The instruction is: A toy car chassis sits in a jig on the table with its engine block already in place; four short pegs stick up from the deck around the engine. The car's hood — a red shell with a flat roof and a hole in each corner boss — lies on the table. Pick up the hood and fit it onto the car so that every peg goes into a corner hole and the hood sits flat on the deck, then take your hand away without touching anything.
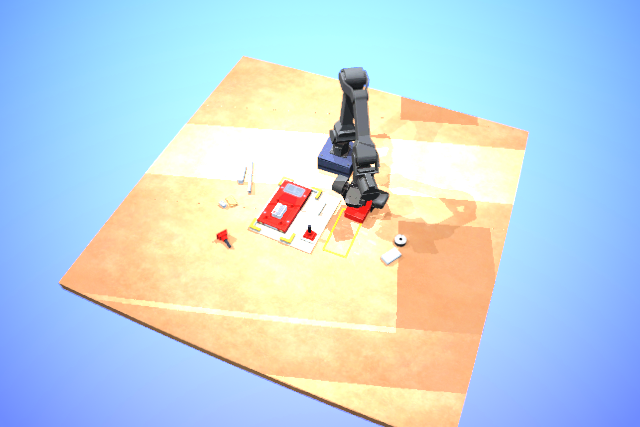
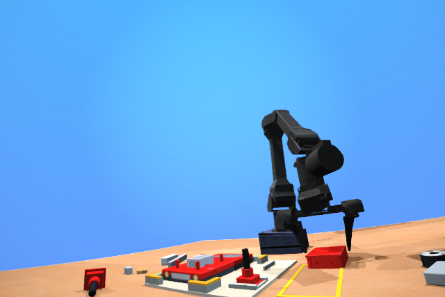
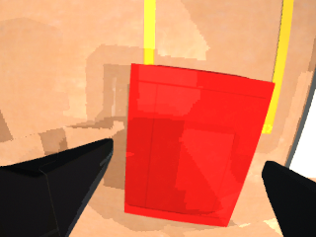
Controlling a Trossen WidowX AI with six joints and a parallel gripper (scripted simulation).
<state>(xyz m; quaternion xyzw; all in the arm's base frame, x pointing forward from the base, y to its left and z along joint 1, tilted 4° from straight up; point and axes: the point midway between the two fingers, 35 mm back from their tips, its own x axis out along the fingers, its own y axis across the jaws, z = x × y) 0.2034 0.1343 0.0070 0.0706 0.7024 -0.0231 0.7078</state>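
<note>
Now: the red hood 1 cm below my gripper tip. Also, from my gripper tip: grey engine block: 12 cm ahead, 24 cm to the right; then jig: 9 cm ahead, 21 cm to the right, 1 cm below; then black wheel: 8 cm ahead, 17 cm to the left, 1 cm below.
</note>
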